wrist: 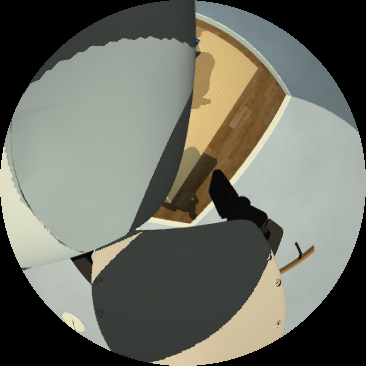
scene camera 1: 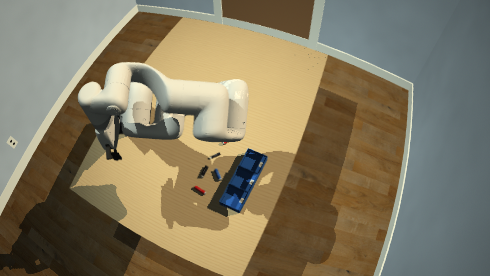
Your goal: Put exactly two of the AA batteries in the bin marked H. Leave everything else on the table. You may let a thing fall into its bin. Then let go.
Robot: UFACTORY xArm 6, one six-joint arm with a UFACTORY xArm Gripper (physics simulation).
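Frame: origin at the arm's base, x ahead, y left, z up, level; centimetres.
Seen in the pictures: gripper, fingertip midpoint: (scene camera 1: 119,145).
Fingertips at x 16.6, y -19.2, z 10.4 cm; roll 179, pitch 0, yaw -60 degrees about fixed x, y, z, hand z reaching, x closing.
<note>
Pixels of each thing's top centre, then the offset from my fingertips to it. "spot": a spot on its surface instead. Level surfaces: height alone.
- red item, middle of its top: (scene camera 1: 227,138) dx +18.4, dy +34.6, dz -36.5 cm
- blue three-compartment bin unit, surface spot: (scene camera 1: 229,207) spot: dx +33.3, dy +9.0, dz -35.3 cm
- light wooden table, its level: dz -37.9 cm
My gripper (scene camera 1: 114,154) is open and empty, high over the left side of the table, well away from the batteries. In the wrist view one dark finger shows; the arm hides the other. Loose cells lie left of the bins: a blue one (scene camera 1: 217,174), a black one (scene camera 1: 203,171), a thin dark one (scene camera 1: 215,156) and a red one (scene camera 1: 199,190). Another red item (scene camera 1: 224,143) is mostly hidden by the arm. Which are AA cannot be told. A blue three-compartment bin unit (scene camera 1: 229,207) stands to their right; its white labels are too small to read. A sliver of blue (wrist: 197,42) shows in the wrist view.
The white arm spans above the upper part of the light wooden table (scene camera 1: 280,80) and hangs close to the topmost red item. Its grey link fills much of the wrist view's left side. The arm's shadows fall across the cells and bins. Dark wood floor (scene camera 1: 360,200) surrounds the table.
</note>
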